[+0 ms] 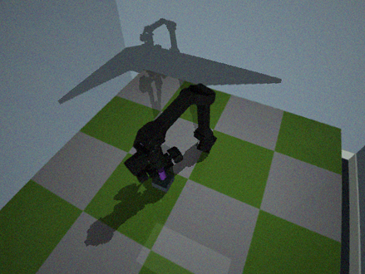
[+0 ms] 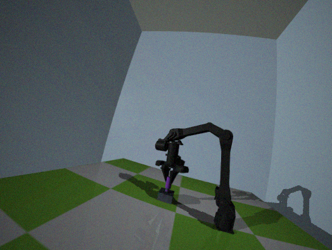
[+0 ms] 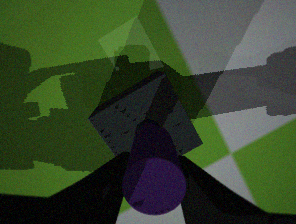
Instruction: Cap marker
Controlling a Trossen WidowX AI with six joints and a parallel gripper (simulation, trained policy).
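Now: gripper tip 6 cm above the grey holder block. Also, from my gripper tip: purple cap (right at my gripper tip).
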